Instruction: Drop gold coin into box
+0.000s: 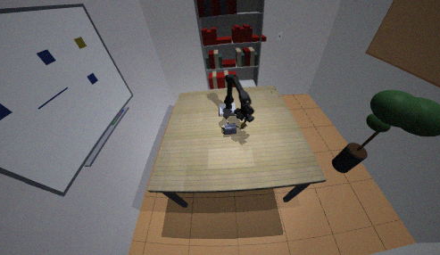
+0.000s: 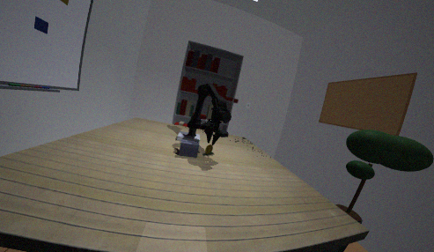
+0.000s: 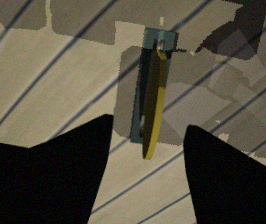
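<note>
Right now the gold coin is 4 cm below my gripper tip.
</note>
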